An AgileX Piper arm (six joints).
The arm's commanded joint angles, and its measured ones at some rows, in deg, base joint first. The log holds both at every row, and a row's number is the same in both.
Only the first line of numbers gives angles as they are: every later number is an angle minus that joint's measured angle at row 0.
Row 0, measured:
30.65, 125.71, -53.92, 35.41, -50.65, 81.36
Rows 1 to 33, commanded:
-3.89, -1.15, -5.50, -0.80, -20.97, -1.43
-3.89, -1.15, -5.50, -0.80, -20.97, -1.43
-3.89, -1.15, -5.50, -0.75, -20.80, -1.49
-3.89, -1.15, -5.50, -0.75, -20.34, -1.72
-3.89, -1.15, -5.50, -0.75, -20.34, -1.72
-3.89, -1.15, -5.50, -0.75, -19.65, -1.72
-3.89, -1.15, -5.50, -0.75, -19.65, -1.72
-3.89, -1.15, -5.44, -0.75, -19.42, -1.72
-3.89, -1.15, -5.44, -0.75, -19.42, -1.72
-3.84, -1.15, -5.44, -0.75, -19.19, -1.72
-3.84, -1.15, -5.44, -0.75, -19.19, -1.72
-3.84, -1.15, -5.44, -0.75, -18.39, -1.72
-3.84, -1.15, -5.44, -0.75, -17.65, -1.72
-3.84, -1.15, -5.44, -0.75, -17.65, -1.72
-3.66, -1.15, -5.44, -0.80, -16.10, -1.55
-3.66, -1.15, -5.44, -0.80, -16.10, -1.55
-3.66, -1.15, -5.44, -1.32, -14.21, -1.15
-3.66, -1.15, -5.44, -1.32, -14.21, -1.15
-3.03, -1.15, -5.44, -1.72, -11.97, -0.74
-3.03, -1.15, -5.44, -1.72, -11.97, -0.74
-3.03, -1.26, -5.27, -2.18, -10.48, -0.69
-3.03, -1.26, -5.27, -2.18, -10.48, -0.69
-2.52, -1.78, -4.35, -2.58, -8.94, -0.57
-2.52, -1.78, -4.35, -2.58, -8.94, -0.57
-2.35, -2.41, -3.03, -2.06, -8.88, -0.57
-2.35, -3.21, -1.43, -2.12, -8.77, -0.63
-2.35, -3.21, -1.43, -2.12, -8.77, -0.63
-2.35, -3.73, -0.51, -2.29, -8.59, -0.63
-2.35, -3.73, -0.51, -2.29, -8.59, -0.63
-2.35, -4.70, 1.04, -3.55, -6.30, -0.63
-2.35, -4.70, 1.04, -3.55, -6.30, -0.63
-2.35, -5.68, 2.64, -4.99, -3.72, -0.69
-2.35, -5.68, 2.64, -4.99, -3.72, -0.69
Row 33, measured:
-0.74, -2.70, 2.12, -3.61, 2.75, -0.06
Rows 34 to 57, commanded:
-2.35, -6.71, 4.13, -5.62, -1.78, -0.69
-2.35, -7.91, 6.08, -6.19, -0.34, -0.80
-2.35, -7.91, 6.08, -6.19, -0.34, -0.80
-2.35, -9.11, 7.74, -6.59, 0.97, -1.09
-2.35, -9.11, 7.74, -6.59, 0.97, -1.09
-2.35, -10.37, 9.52, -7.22, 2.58, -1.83
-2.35, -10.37, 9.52, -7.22, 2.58, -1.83
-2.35, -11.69, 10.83, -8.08, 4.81, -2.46
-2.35, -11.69, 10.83, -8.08, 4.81, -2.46
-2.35, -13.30, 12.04, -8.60, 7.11, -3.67
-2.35, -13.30, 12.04, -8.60, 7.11, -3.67
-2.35, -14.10, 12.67, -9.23, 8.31, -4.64
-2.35, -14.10, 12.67, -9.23, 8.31, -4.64
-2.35, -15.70, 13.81, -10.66, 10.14, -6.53
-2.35, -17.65, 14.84, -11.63, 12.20, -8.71
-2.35, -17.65, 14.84, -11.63, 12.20, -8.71
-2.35, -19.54, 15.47, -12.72, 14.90, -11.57
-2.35, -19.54, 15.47, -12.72, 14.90, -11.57
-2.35, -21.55, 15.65, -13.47, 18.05, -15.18
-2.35, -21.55, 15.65, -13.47, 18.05, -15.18
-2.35, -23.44, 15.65, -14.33, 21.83, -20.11
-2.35, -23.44, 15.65, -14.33, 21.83, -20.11
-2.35, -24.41, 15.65, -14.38, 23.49, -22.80
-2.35, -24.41, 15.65, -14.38, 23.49, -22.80
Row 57, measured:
-2.17, -22.46, 15.53, -13.12, 19.88, -17.07
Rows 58 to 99, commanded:
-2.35, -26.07, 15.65, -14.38, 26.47, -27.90
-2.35, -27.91, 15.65, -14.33, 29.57, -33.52
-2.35, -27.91, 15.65, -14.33, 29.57, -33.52
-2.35, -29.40, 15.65, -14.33, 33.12, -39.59
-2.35, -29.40, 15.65, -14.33, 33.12, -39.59
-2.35, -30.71, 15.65, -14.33, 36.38, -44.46
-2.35, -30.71, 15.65, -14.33, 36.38, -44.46
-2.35, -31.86, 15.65, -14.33, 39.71, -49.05
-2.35, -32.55, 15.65, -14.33, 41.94, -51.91
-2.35, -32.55, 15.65, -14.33, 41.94, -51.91
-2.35, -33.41, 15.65, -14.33, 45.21, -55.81
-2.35, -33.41, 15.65, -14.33, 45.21, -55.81
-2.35, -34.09, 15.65, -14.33, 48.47, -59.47
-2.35, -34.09, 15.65, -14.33, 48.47, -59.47
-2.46, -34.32, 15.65, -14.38, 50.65, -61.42
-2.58, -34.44, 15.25, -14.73, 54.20, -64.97
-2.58, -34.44, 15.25, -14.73, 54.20, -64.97
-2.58, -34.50, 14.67, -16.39, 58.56, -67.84
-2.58, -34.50, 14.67, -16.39, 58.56, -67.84
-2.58, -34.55, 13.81, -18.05, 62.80, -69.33
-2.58, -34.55, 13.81, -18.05, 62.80, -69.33
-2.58, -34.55, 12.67, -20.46, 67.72, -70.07
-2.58, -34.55, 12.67, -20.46, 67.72, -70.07
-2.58, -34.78, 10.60, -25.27, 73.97, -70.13
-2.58, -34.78, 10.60, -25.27, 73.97, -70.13
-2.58, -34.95, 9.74, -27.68, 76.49, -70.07
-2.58, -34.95, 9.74, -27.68, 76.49, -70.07
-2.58, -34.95, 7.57, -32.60, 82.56, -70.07
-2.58, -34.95, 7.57, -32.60, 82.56, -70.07
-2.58, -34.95, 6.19, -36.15, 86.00, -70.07
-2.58, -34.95, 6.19, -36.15, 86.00, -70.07
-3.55, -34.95, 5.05, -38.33, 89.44, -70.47
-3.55, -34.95, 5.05, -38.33, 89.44, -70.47
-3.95, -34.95, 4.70, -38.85, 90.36, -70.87
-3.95, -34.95, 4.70, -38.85, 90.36, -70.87
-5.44, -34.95, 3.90, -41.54, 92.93, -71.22
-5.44, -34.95, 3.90, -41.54, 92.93, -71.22
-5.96, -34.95, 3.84, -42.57, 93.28, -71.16
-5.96, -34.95, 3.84, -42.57, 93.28, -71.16
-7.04, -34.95, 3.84, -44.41, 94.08, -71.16
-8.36, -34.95, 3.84, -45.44, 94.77, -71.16
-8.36, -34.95, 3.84, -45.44, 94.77, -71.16
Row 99, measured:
-6.70, -34.67, 4.02, -43.20, 93.11, -70.42
